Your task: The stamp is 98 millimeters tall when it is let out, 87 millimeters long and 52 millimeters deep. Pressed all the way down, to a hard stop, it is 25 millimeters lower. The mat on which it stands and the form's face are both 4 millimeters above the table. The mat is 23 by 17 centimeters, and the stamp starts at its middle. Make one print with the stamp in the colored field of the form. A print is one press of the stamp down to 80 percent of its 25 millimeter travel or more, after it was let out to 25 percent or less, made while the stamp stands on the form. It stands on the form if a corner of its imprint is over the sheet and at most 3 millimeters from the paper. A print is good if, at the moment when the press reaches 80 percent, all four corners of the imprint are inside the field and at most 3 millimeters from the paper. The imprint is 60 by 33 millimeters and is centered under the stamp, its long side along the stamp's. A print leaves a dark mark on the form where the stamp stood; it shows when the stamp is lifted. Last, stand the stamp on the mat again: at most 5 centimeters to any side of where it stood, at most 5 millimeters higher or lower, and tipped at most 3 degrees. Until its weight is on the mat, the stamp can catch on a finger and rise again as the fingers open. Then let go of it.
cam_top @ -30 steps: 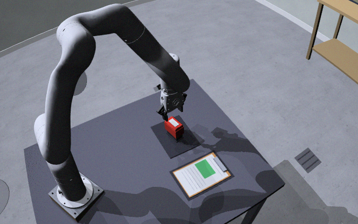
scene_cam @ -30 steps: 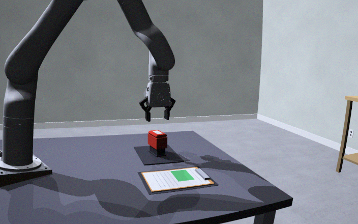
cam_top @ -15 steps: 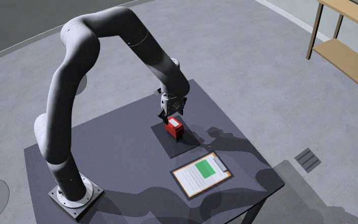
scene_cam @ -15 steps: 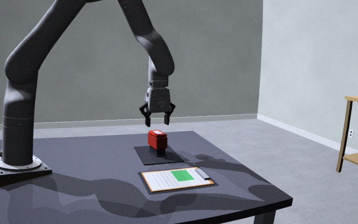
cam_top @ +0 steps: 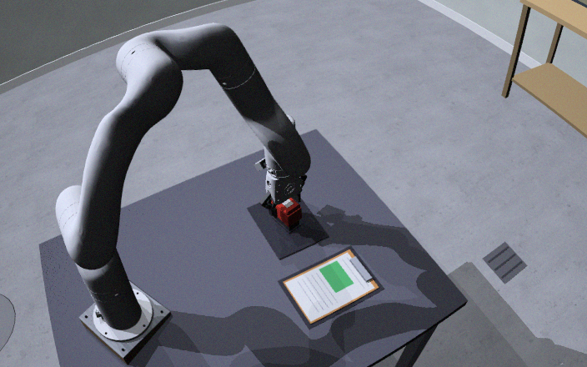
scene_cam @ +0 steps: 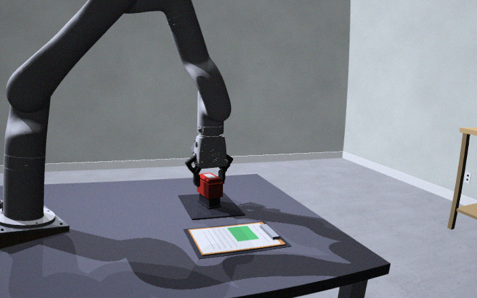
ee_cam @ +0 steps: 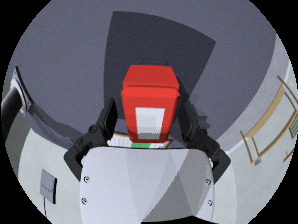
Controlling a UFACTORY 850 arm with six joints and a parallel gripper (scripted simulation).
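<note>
Now: hand 3 cm above the red stamp. Also, from my hand: dark mat 8 cm below; form 26 cm to the right, 8 cm below, 5 cm ahead.
</note>
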